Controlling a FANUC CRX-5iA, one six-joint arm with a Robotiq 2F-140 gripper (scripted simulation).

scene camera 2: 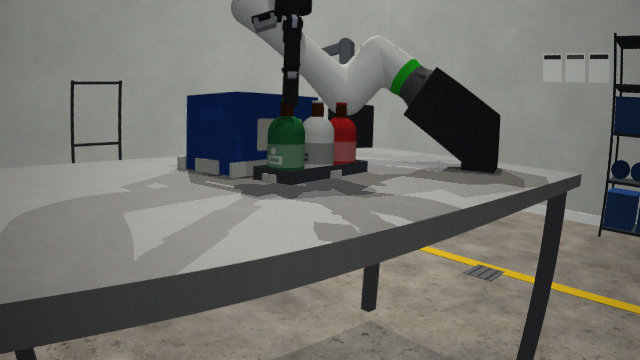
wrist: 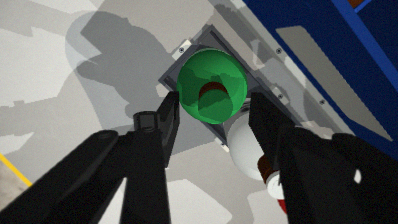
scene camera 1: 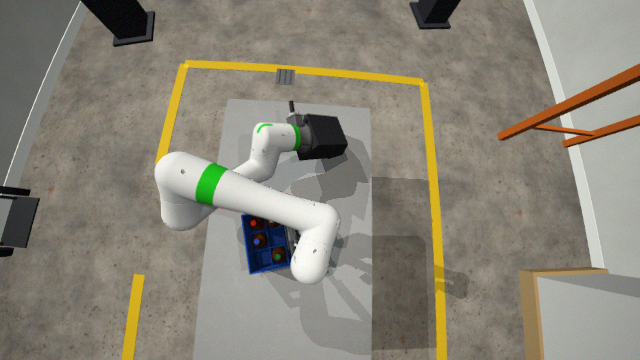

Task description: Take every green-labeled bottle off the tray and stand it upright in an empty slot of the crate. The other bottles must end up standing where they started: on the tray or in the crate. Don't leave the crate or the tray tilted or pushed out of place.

Labels:
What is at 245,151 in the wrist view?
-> A white bottle.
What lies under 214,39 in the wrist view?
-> A dark tray.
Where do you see a red bottle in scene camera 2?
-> At 345,133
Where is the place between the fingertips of my gripper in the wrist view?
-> At 214,107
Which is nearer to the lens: the blue crate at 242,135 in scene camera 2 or the dark tray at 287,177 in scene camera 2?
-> The dark tray.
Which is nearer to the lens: the white bottle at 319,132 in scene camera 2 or the dark tray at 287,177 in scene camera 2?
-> The dark tray.

